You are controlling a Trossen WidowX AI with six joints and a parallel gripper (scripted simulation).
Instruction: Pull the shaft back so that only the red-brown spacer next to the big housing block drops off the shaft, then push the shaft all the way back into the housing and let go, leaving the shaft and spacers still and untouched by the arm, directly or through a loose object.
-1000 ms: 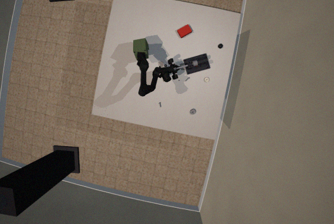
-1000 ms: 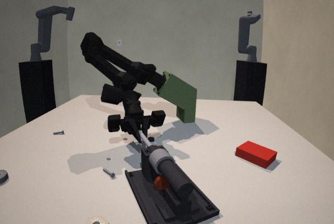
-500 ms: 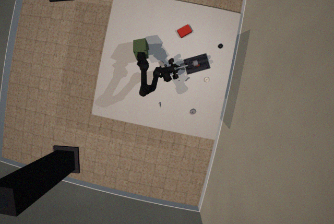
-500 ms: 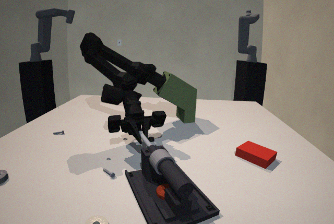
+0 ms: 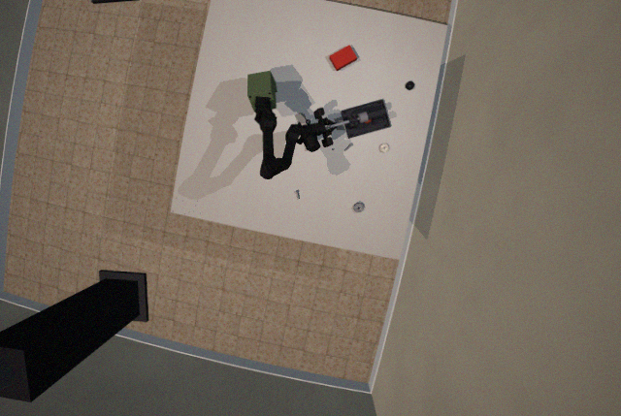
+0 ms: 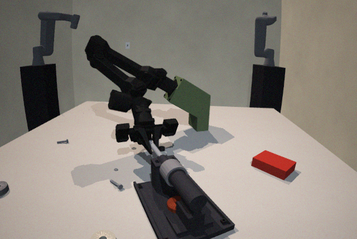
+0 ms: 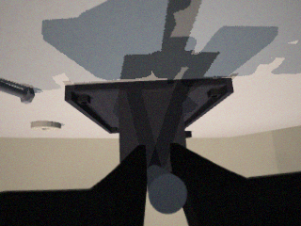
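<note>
The thin grey shaft is 9 cm ahead of my hand and 3 cm to the left of it. Also, from my hand: black disc (42 cm ahead, 24 cm to the left, 7 cm below); red block (37 cm to the left, 7 cm below, 6 cm ahead); red-brown spacer (19 cm ahead, 7 cm below, 6 cm to the left).
</note>
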